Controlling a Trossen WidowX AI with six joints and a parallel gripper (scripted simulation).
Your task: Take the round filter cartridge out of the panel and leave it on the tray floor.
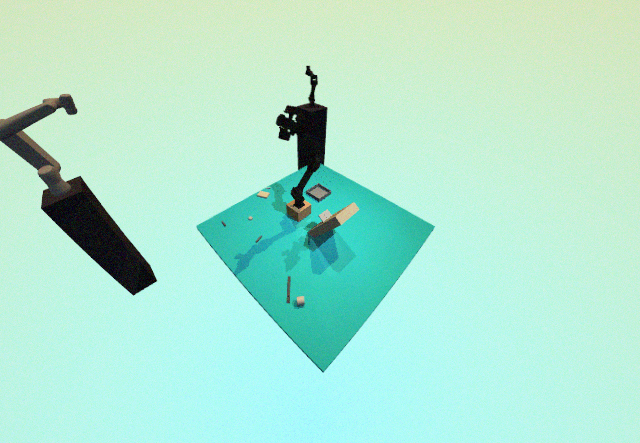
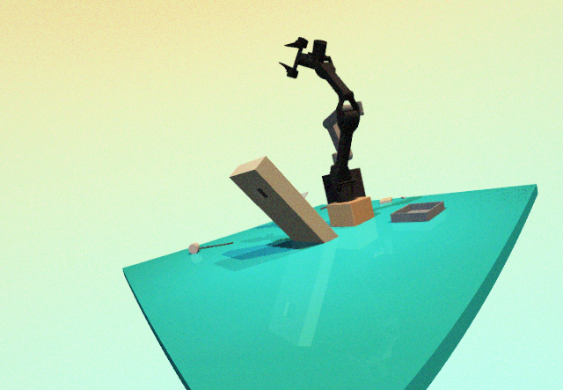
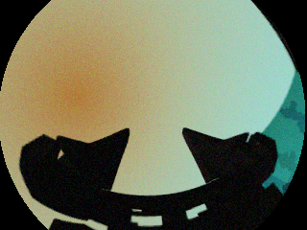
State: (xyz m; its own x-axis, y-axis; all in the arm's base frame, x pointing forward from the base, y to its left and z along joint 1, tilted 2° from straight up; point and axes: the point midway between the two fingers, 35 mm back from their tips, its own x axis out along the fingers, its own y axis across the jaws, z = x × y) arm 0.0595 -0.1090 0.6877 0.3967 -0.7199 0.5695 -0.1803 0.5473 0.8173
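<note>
The filter cartridge lies 570 mm below my gripper tip, 310 mm ahead of it and 150 mm to the left of it. Also, from my gripper tip: dark grey tray 790 mm below, 420 mm to the left, 120 mm behind; then tan service panel 640 mm below, 270 mm ahead, 150 mm to the left.
</note>
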